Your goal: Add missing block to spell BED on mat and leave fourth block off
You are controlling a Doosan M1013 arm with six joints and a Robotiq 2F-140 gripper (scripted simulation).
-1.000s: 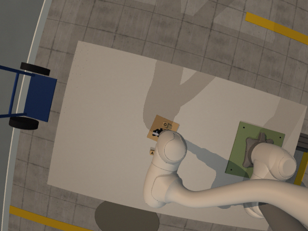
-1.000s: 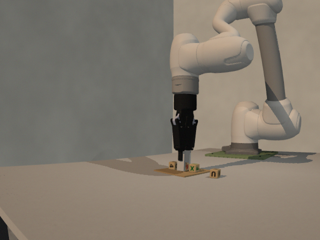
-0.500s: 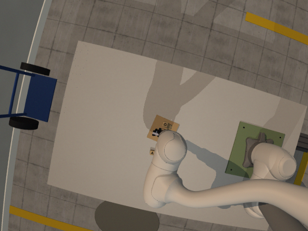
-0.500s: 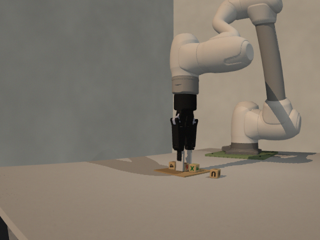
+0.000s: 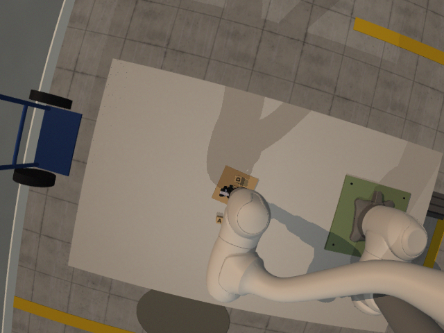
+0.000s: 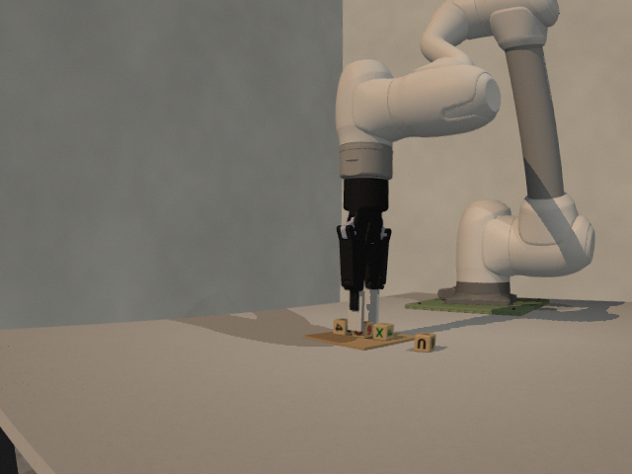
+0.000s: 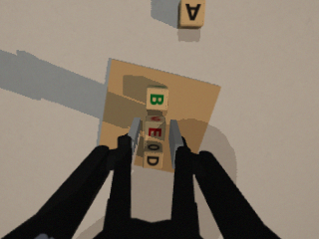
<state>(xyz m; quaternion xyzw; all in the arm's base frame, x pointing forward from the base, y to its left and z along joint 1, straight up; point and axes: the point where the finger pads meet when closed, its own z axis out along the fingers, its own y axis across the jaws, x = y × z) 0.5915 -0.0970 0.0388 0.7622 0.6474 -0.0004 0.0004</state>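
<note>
Right now the E block is 30 mm below my hand. Round my hand: tan mat: 50 mm below; then B block: 40 mm to the left, 30 mm below, 10 mm ahead; then D block: 40 mm to the right, 30 mm below, 10 mm behind.
</note>
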